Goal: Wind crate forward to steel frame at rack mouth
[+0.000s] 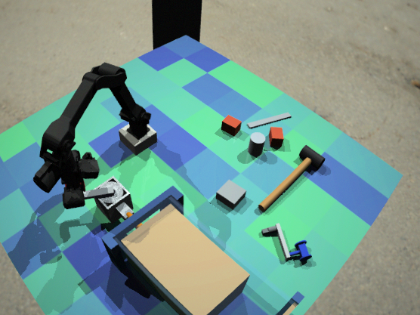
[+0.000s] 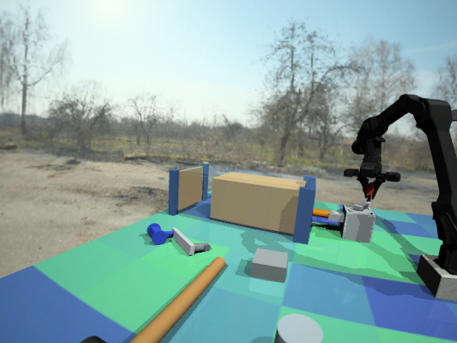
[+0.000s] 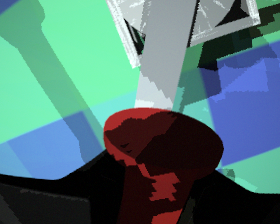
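The red-knobbed crank is 20 mm ahead of my gripper tip, 30 mm to the left of it and 10 mm below it. Round my gripper tip: grey winch (40 mm ahead, 80 mm to the left, 80 mm below); red knob (20 mm above); blue frame (220 mm ahead, 70 mm to the left).
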